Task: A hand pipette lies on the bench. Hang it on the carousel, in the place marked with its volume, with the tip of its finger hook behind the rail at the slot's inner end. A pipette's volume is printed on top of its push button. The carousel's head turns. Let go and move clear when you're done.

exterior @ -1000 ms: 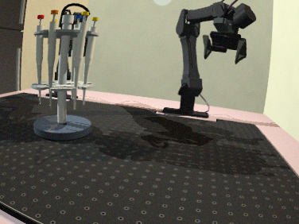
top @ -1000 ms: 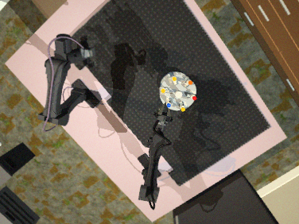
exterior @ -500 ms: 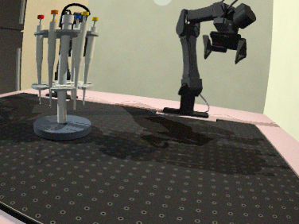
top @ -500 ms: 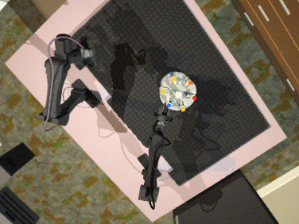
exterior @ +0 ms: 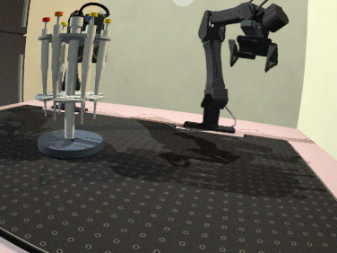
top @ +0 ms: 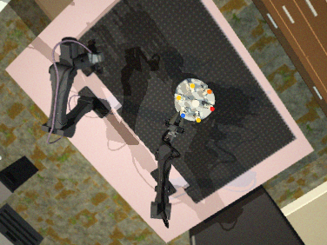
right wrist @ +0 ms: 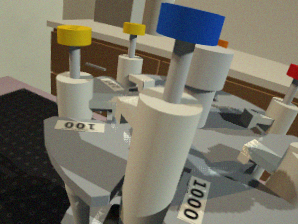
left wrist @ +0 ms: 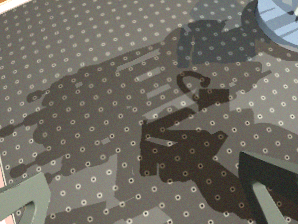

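Right now the pipette is 2 cm below my right hand, 1 cm to the left of it and 1 cm ahead of it.
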